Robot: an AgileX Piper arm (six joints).
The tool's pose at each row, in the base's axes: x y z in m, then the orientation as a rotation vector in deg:
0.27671, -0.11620, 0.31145, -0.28, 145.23, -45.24
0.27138, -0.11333, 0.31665, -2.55, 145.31, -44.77
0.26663, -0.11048, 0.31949, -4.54, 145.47, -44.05
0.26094, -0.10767, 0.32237, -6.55, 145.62, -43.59
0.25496, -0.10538, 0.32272, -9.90, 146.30, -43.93
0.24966, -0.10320, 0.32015, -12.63, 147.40, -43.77
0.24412, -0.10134, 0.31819, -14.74, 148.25, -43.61
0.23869, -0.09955, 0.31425, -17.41, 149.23, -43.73
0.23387, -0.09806, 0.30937, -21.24, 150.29, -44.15
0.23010, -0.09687, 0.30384, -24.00, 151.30, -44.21
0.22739, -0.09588, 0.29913, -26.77, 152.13, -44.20
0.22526, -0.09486, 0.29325, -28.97, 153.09, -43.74
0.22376, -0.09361, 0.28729, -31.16, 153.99, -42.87
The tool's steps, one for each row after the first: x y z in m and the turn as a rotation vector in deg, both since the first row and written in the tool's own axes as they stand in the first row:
0.00199, -0.00112, -0.00765, -0.74, -0.50, -1.45
0.00451, -0.00091, -0.01333, -1.61, -0.90, -2.66
0.00786, -0.00088, -0.01945, -2.31, -1.23, -3.96
0.01266, 0.00003, -0.02360, -2.80, -1.08, -6.50
0.01818, 0.00250, -0.02529, -3.60, -0.50, -8.57
0.02369, 0.00435, -0.02736, -4.24, -0.03, -10.16
0.02999, 0.00721, -0.02792, -4.81, 0.59, -12.21
0.03621, 0.01041, -0.02737, -5.38, 1.28, -15.15
0.04183, 0.01386, -0.02573, -5.99, 2.00, -17.24
0.04619, 0.01684, -0.02409, -6.61, 2.58, -19.29
0.05054, 0.02055, -0.02137, -7.45, 3.26, -20.86
0.05435, 0.02458, -0.01844, -8.54, 3.81, -22.32

